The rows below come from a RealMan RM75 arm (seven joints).
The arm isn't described. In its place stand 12 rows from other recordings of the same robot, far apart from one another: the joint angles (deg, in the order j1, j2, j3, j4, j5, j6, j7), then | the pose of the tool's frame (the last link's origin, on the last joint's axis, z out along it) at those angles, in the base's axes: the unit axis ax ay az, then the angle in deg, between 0 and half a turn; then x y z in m.
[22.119 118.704 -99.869 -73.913 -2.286 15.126 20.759] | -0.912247, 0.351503, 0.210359, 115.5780, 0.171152, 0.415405, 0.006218
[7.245 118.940 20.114 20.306 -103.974 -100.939 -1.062] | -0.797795, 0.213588, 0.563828, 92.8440, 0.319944, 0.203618, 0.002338
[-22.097 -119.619 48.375 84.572 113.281 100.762 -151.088] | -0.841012, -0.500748, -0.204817, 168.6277, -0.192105, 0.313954, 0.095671
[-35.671 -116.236 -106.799 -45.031 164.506 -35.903 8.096] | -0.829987, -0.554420, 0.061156, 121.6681, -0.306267, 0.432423, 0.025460
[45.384 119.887 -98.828 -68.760 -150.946 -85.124 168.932] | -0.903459, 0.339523, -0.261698, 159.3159, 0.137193, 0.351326, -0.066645
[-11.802 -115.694 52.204 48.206 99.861 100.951 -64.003] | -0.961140, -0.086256, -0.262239, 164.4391, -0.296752, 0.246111, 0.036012
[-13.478 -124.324 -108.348 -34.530 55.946 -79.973 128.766] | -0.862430, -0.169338, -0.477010, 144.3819, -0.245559, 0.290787, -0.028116
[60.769 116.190 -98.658 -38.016 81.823 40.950 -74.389] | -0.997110, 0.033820, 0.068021, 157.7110, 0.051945, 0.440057, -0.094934
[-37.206 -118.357 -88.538 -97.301 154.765 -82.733 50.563] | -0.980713, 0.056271, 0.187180, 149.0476, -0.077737, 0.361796, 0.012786
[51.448 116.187 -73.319 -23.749 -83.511 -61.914 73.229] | -0.970199, 0.091052, 0.224549, 162.1840, 0.136761, 0.421907, -0.058436
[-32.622 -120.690 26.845 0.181 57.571 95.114 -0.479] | -0.852704, 0.027026, -0.521694, 101.3054, -0.257175, 0.334426, 0.021812
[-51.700 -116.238 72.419 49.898 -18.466 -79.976 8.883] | -0.813106, -0.538956, 0.219966, 148.0491, -0.199319, 0.417566, 0.001733
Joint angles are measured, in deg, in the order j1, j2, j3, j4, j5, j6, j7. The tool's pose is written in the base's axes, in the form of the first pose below.
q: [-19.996 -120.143 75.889 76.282 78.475 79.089 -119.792]
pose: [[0.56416 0.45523 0.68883 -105.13], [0.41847 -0.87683 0.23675 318.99], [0.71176 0.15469 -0.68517 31.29], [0 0 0 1]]
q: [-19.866 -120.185 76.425 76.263 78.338 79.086 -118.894]
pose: [[0.57192 0.44424 0.68960 -104.61], [0.40908 -0.88313 0.22964 317.59], [0.71102 0.15077 -0.68681 29.20], [0 0 0 1]]
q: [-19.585 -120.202 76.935 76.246 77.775 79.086 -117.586]
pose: [[0.57658 0.42998 0.69475 -104.31], [0.39429 -0.89118 0.22433 315.91], [0.71561 0.14459 -0.68337 28.05], [0 0 0 1]]
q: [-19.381 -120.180 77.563 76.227 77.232 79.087 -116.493]
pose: [[0.58128 0.41602 0.69932 -103.56], [0.38247 -0.89825 0.21645 314.17], [0.71821 0.14165 -0.68125 26.54], [0 0 0 1]]
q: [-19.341 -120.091 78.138 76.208 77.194 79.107 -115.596]
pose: [[0.59197 0.40343 0.69772 -103.13], [0.37163 -0.90481 0.20787 312.93], [0.71516 0.13623 -0.68555 24.60], [0 0 0 1]]
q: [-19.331 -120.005 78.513 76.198 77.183 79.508 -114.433]
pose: [[0.60532 0.38457 0.69691 -102.79], [0.35552 -0.91398 0.19556 311.22], [0.71217 0.12939 -0.68998 23.24], [0 0 0 1]]
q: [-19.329 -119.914 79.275 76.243 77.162 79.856 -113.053]
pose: [[0.62204 0.35984 0.69540 -101.62], [0.33641 -0.92481 0.17763 308.73], [0.70703 0.12345 -0.69632 20.56], [0 0 0 1]]
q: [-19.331 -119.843 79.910 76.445 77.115 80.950 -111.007]
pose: [[0.64437 0.31732 0.69577 -99.89], [0.30364 -0.94121 0.14805 304.51], [0.70185 0.11586 -0.70284 18.43], [0 0 0 1]]
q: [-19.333 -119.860 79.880 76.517 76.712 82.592 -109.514]
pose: [[0.65417 0.27972 0.70272 -98.67], [0.27913 -0.95280 0.11942 300.37], [0.70296 0.11803 -0.70137 18.79], [0 0 0 1]]
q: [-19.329 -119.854 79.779 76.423 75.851 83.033 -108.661]
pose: [[0.64858 0.26483 0.71359 -97.62], [0.26645 -0.95719 0.11307 299.46], [0.71298 0.11680 -0.69138 20.38], [0 0 0 1]]
